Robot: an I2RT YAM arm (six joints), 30 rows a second.
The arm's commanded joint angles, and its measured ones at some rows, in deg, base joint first. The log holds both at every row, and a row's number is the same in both.
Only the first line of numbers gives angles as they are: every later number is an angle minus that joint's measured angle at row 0.
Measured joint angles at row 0: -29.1 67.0 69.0 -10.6 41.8 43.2
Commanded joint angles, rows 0 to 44: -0.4 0.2 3.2 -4.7 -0.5 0.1; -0.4 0.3 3.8 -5.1 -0.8 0.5; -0.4 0.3 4.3 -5.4 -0.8 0.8; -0.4 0.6 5.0 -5.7 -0.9 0.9; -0.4 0.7 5.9 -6.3 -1.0 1.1; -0.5 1.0 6.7 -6.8 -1.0 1.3; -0.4 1.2 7.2 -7.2 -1.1 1.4; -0.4 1.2 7.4 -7.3 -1.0 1.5; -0.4 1.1 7.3 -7.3 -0.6 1.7; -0.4 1.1 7.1 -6.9 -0.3 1.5; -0.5 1.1 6.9 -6.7 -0.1 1.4; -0.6 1.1 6.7 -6.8 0.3 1.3; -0.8 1.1 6.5 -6.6 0.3 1.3; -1.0 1.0 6.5 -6.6 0.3 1.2; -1.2 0.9 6.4 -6.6 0.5 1.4; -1.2 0.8 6.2 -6.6 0.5 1.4; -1.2 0.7 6.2 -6.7 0.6 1.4; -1.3 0.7 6.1 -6.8 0.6 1.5; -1.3 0.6 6.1 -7.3 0.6 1.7; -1.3 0.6 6.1 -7.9 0.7 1.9; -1.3 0.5 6.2 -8.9 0.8 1.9; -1.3 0.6 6.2 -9.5 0.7 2.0; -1.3 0.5 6.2 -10.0 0.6 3.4; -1.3 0.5 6.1 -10.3 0.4 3.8; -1.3 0.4 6.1 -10.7 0.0 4.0; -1.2 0.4 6.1 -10.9 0.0 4.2; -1.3 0.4 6.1 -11.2 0.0 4.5; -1.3 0.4 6.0 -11.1 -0.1 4.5; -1.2 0.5 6.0 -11.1 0.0 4.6; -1.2 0.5 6.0 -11.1 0.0 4.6; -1.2 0.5 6.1 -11.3 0.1 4.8; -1.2 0.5 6.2 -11.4 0.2 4.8; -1.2 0.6 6.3 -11.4 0.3 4.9; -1.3 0.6 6.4 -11.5 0.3 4.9; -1.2 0.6 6.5 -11.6 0.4 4.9; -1.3 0.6 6.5 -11.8 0.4 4.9; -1.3 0.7 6.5 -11.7 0.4 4.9; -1.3 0.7 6.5 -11.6 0.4 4.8; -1.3 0.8 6.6 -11.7 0.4 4.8; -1.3 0.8 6.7 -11.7 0.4 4.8; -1.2 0.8 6.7 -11.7 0.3 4.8; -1.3 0.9 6.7 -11.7 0.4 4.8; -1.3 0.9 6.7 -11.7 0.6 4.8; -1.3 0.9 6.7 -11.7 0.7 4.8; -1.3 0.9 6.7 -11.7 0.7 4.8
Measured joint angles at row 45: -1.4 1.8 5.0 -11.6 -0.6 4.3
